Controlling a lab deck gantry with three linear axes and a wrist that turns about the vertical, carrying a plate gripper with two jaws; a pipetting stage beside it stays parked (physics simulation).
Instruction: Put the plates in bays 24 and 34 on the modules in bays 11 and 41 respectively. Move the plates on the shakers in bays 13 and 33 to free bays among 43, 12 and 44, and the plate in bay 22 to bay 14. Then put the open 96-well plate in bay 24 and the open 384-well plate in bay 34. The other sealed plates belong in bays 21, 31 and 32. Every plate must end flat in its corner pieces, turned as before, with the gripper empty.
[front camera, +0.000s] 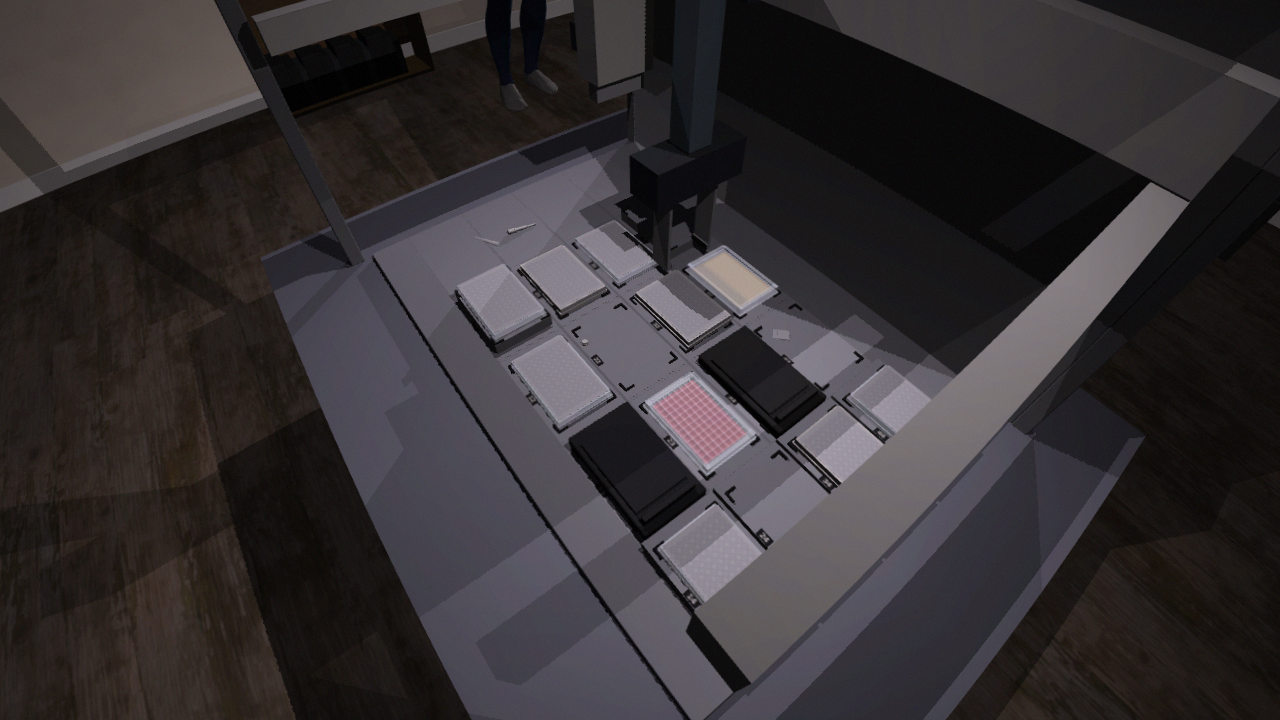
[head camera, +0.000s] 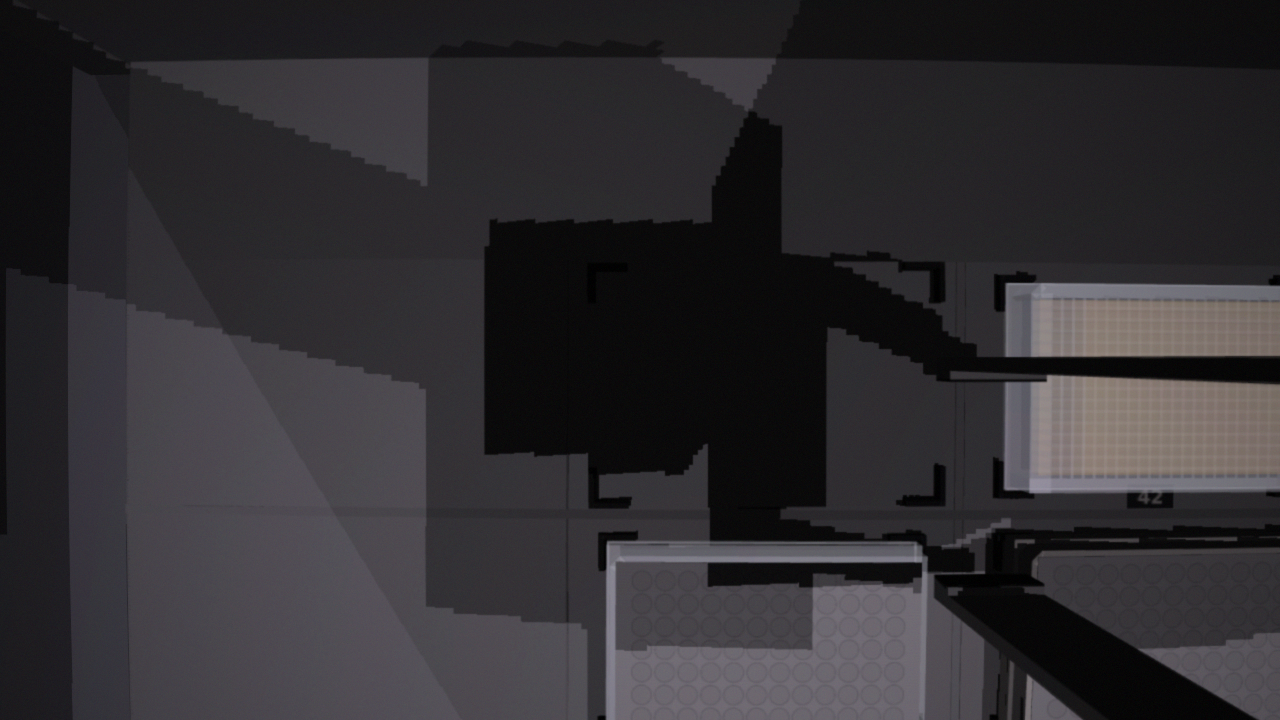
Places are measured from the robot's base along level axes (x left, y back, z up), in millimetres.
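Pixels of known places: gripper, between the fingertips: (front camera: 681, 253) (head camera: 981, 477); robot's base, origin of its link: (front camera: 460, 300).
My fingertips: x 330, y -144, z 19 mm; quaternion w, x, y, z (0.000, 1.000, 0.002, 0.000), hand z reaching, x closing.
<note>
For each thing: its middle in the pictures, then the offset to it from my fingertips. "spot": a spot on its surface instead.
- tan 384-well plate, middle of its body: (head camera: 1167, 387) (front camera: 731, 278) dy -84, dx +34, dz -11 mm
- pink 96-well plate, middle of its body: (front camera: 698, 419) dy -248, dx -180, dz -11 mm
- bay 11, a spot on its surface: (front camera: 501, 300) spot: dy +72, dx -288, dz +15 mm
- small cap, middle of its body: (front camera: 584, 342) dy -47, dx -222, dz -17 mm
- pale slip, middle of its body: (front camera: 780, 334) dy -210, dx +16, dz -18 mm
My gripper (front camera: 682, 256) (head camera: 991, 474) is open and empty, over the seam by bays 41 and 42. Bay 41's corner pieces (head camera: 938, 282) lie partly in deep shadow; no plate shows there. The tan 384-well plate (front camera: 729, 280) (head camera: 1163, 429) sits in bay 42. The pink 96-well plate (front camera: 700, 420) sits in bay 23. Black shakers (front camera: 631, 461) (front camera: 756, 371) in bays 13 and 33 carry no plates. Pale sealed plates stand in bay 11 (front camera: 501, 300), raised, and in bays 12 (front camera: 561, 377), 14 (front camera: 711, 546), 21 (front camera: 563, 277), 31 (front camera: 613, 250) (head camera: 765, 671), 32 (front camera: 682, 308) (head camera: 1190, 671), 34 (front camera: 836, 443) and 44 (front camera: 886, 394).
Two small white pen-like items (front camera: 520, 229) (front camera: 487, 240) lie left of the bays. A small cap (front camera: 584, 341) lies at bay 22's corner, and a pale slip (front camera: 780, 334) lies in bay 43. The parked pipetting stage (front camera: 613, 44) hangs behind. A wide beam (front camera: 939, 447) crosses the front view's right side.
</note>
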